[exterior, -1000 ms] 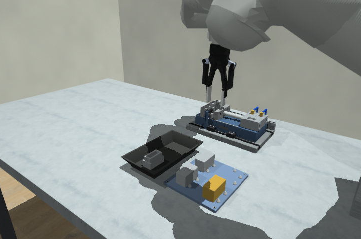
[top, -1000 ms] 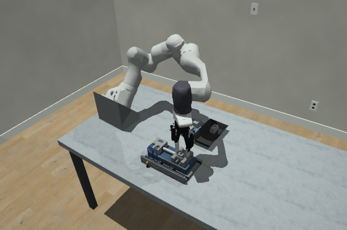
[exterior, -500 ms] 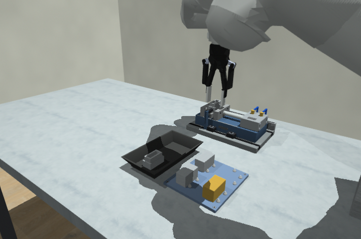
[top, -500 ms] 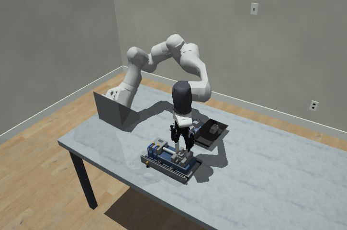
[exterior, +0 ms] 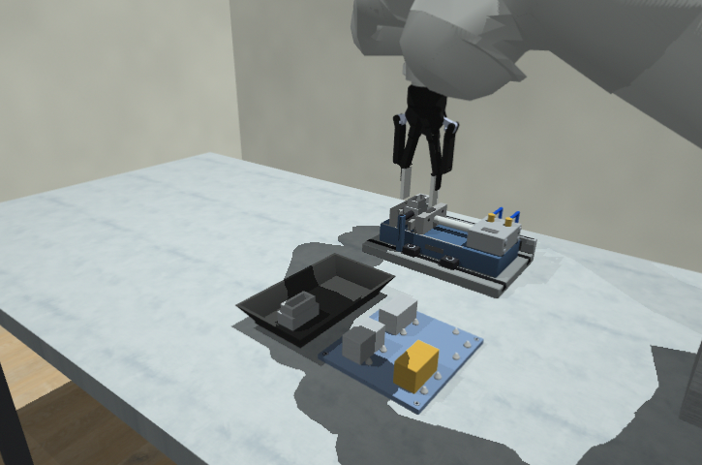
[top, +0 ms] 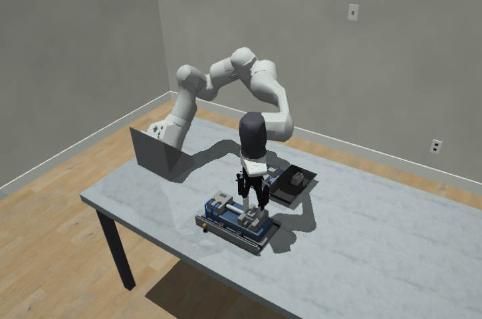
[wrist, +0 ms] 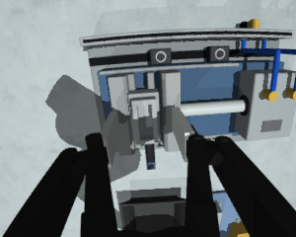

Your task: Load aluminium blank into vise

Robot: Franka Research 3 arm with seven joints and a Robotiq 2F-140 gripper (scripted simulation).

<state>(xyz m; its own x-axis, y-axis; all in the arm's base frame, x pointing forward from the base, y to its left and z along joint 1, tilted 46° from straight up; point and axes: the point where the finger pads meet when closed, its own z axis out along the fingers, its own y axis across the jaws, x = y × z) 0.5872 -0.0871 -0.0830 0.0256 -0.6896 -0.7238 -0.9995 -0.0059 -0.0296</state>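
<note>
My gripper is now 30 mm short of the fixed jaw and 60 mm above it. Round my hand: brass blank (220 mm behind, 360 mm to the left, 110 mm below).
</note>
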